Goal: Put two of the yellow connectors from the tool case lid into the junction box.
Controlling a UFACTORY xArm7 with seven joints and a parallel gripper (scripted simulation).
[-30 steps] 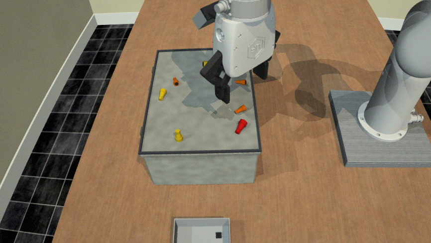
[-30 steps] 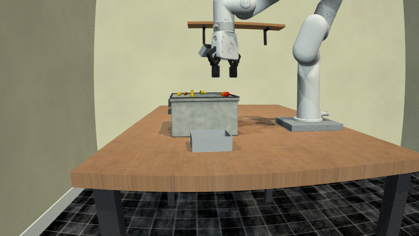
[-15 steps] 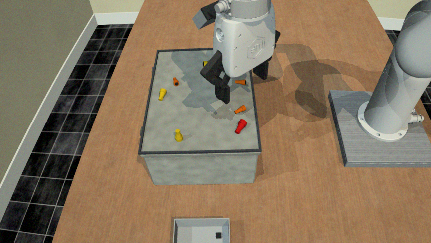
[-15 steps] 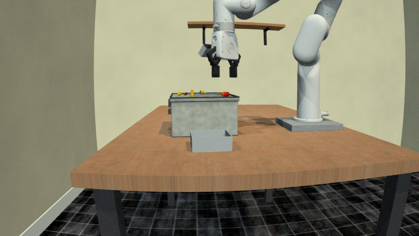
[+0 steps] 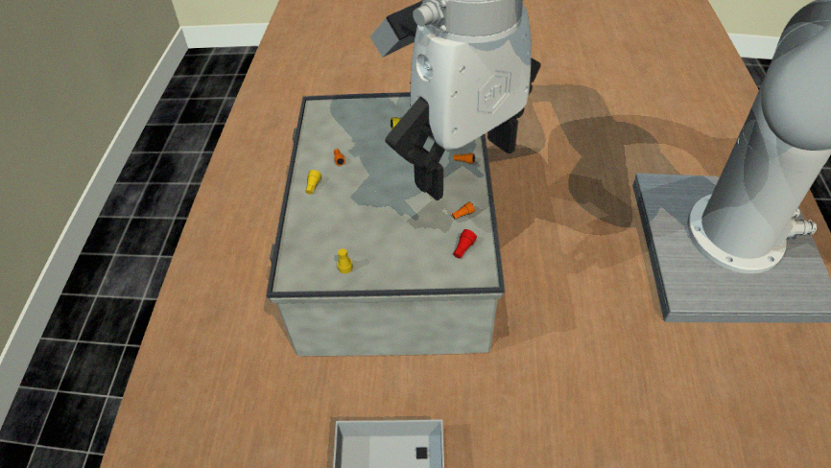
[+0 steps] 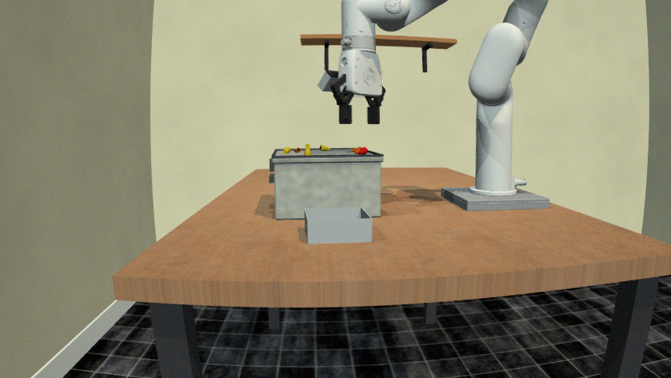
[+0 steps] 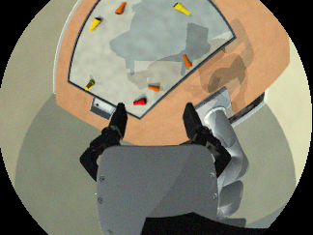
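My gripper is now 70 mm above the red connector and 40 mm to the right of it. Round my hand: grey tool case: 110 mm below, 80 mm ahead, 50 mm to the right.
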